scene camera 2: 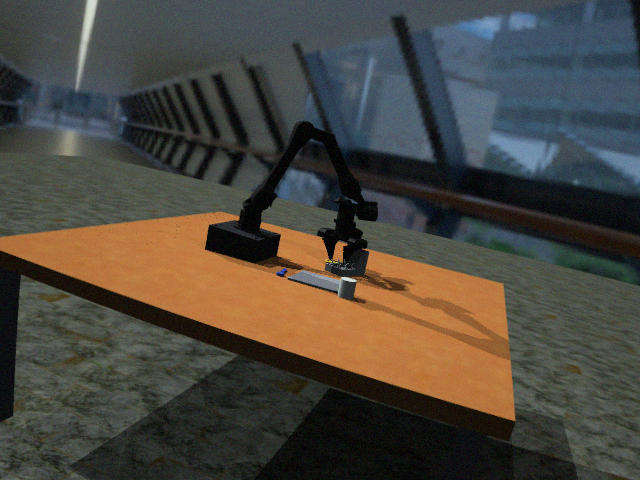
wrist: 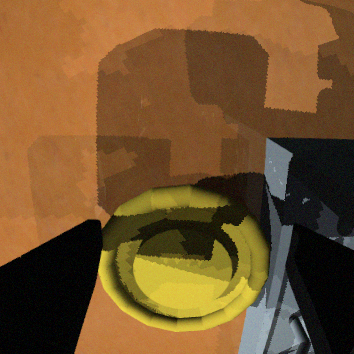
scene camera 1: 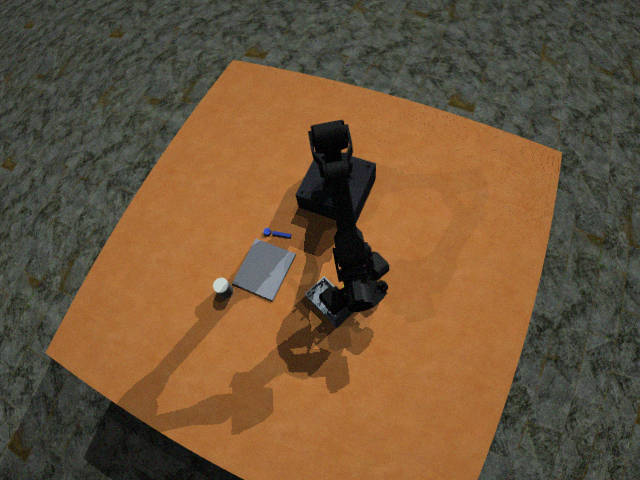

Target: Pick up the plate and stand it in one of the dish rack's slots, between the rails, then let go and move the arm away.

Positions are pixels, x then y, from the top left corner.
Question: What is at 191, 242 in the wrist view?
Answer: A yellow plate.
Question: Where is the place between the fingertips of my gripper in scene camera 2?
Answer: At 337, 262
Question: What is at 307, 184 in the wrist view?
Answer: A grey dish rack.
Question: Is my gripper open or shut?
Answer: Open.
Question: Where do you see a grey dish rack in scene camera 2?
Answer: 356, 265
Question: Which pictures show the grey dish rack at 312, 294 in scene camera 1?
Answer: Scene camera 2, the wrist view and scene camera 1: all of them.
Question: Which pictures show my gripper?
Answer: Scene camera 2, the wrist view and scene camera 1: all of them.
